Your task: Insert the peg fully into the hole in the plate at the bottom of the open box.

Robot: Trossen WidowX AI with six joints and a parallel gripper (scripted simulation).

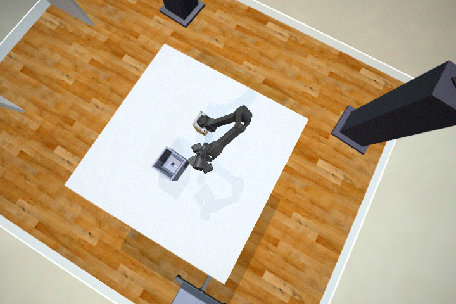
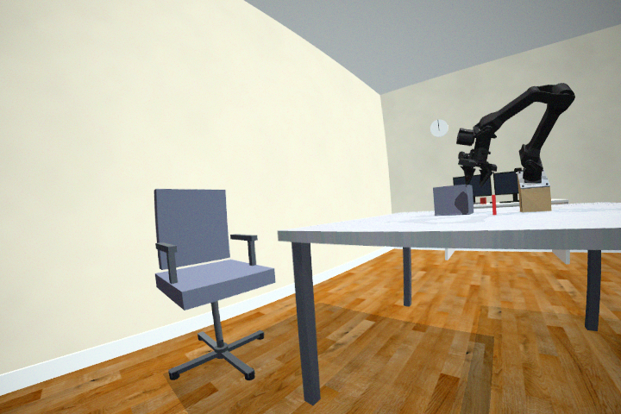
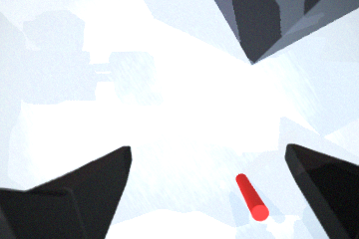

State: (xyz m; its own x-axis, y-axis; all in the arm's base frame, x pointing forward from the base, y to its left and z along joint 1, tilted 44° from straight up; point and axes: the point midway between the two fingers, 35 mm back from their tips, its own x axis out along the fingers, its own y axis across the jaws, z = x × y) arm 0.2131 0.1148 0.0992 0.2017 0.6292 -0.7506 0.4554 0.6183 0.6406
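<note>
My gripper is now 120 mm above the red peg, 60 mm past it and 10 mm to the left of it. Also, from my hand: pale plate: 160 mm to the right, 140 mm ahead, 110 mm below.
</note>
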